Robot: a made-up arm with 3 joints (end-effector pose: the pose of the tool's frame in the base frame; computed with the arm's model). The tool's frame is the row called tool. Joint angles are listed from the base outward.
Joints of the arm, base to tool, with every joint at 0 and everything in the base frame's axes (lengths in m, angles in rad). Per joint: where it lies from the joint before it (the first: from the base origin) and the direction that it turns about. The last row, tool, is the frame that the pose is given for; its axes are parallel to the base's.
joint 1: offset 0 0 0.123 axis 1 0 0
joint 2: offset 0.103 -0.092 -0.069 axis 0 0 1
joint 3: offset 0.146 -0.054 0.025 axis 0 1 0
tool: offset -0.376 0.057 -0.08
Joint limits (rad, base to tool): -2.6..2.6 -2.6..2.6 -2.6..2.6
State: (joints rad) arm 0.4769 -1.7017 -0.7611
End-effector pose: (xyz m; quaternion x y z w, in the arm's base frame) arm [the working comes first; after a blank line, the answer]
Working (the frame after each row of the table, in the pose's form):
after joint 1: 0.0000 0.0000 0.1230 0.2362 0.0000 0.0000 0.9717
after joint 2: 0.1030 -0.0501 0.0195 0.1557 0.1776 -0.7306 0.6407
after joint 3: 0.0304 -0.1839 -0.0215 -0.1268 -0.0731 -0.7361 0.6608

0.1153 0.1464 -0.2080 -0.1268 -0.0731 -0.7361 0.6608
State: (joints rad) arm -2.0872 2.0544 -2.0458
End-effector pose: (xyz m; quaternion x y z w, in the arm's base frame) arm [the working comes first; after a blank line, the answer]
Working (the frame after each row of the table, in the pose's form):
after joint 1: 0.0000 0.0000 0.1230 -0.8642 0.0000 0.0000 0.5031
after joint 2: 0.1030 -0.0146 0.2371 -0.4470 0.7396 0.4306 0.2602
after joint 3: 0.0829 -0.0691 0.0905 0.1347 0.1631 0.6059 0.7669

-0.0806 -0.4212 0.0734 0.1347 0.1631 0.6059 0.7669
